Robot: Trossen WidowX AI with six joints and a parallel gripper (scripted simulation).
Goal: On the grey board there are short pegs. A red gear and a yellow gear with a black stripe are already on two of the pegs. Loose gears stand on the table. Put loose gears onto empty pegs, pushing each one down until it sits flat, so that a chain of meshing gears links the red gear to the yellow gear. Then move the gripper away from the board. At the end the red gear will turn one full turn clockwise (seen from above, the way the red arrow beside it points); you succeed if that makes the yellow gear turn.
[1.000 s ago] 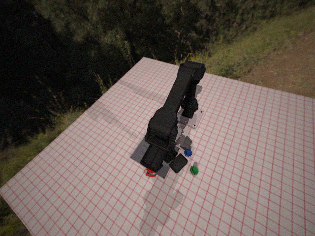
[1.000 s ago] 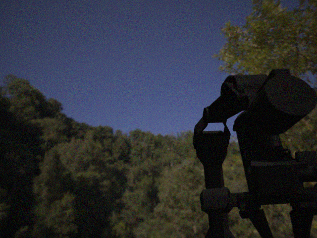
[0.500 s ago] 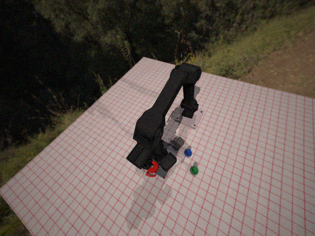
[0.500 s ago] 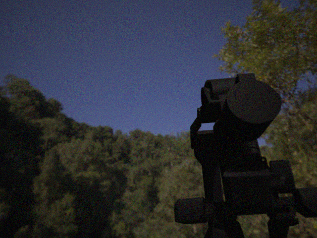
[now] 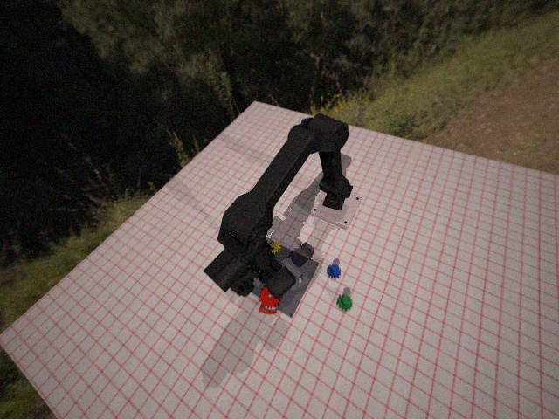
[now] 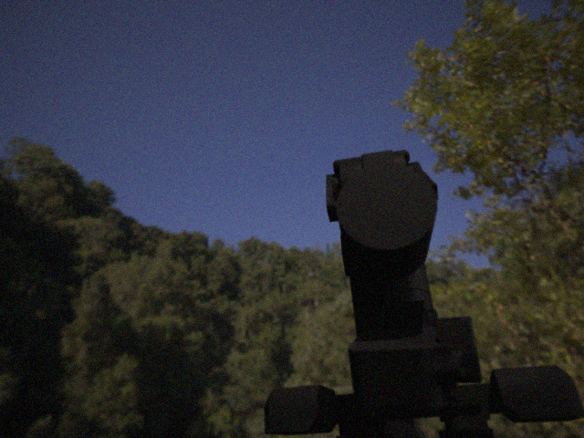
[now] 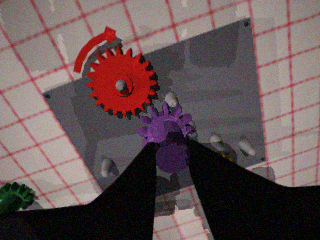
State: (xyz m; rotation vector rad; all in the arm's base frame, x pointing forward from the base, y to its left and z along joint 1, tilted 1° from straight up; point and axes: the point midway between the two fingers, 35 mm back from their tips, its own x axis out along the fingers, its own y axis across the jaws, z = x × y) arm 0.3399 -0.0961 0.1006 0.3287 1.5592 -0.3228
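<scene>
The red gear is 7 cm below my gripper tip, 4 cm ahead of it and 2 cm to the left of it. Round my gripper tip: yellow gear 10 cm behind, 7 cm below, 3 cm to the right; purple gear 1 cm below; blue gear 17 cm to the left, 10 cm behind, 7 cm below.
</scene>
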